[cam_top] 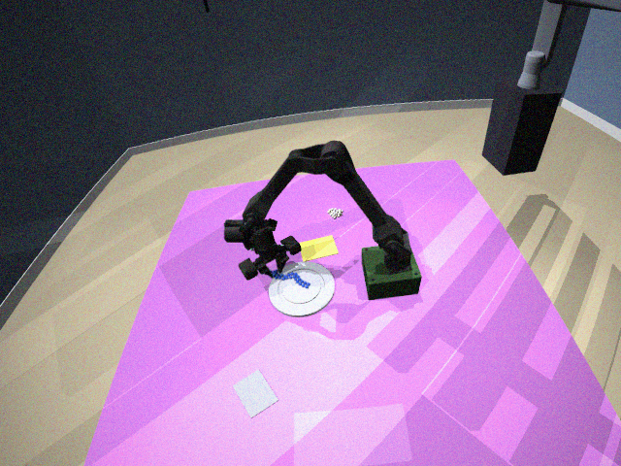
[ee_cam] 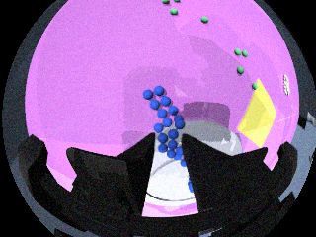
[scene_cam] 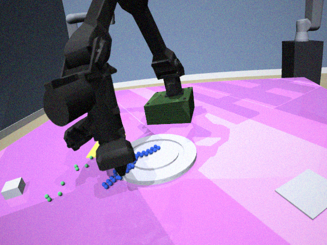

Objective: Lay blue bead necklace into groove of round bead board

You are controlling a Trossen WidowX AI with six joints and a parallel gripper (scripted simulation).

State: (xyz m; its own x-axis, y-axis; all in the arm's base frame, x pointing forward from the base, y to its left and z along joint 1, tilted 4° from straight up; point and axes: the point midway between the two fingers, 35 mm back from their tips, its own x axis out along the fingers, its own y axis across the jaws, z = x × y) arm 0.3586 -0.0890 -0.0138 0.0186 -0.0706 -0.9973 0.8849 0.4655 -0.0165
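My gripper tip is 8 cm past the round white bead board, 6 cm to the right of it and 1 cm above it. The rest, counted from my gripper tip: yellow sheet 14 cm behind, 10 cm to the right, 1 cm below; grey tile 36 cm to the left, 7 cm ahead, 1 cm below; cube 27 cm to the right, 7 cm ahead.
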